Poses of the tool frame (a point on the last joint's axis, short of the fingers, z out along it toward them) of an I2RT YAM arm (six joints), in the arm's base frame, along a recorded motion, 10 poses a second.
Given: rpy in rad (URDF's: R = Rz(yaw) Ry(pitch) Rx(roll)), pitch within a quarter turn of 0, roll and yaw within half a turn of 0; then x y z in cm.
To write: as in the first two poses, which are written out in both.
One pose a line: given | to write
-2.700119, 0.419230, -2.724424, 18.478, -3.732, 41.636 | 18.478, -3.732, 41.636, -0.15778, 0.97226, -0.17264, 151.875
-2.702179, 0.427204, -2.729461, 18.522, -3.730, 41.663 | 18.522, -3.730, 41.663, -0.15469, 0.97298, -0.17143, 151.508
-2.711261, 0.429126, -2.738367, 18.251, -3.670, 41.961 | 18.251, -3.670, 41.961, -0.15124, 0.97414, -0.16787, 151.569
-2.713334, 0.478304, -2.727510, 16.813, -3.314, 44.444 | 16.813, -3.314, 44.444, -0.15147, 0.97537, -0.16037, 148.795
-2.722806, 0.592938, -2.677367, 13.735, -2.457, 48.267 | 13.735, -2.457, 48.267, -0.16498, 0.97701, -0.13501, 142.211
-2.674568, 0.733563, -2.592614, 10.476, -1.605, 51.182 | 10.476, -1.605, 51.182, -0.18095, 0.97573, -0.12335, 133.547
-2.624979, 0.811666, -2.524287, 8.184, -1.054, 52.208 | 8.184, -1.054, 52.208, -0.19297, 0.97389, -0.11956, 128.436
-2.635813, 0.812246, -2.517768, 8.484, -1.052, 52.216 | 8.484, -1.052, 52.216, -0.19861, 0.97359, -0.11257, 128.485
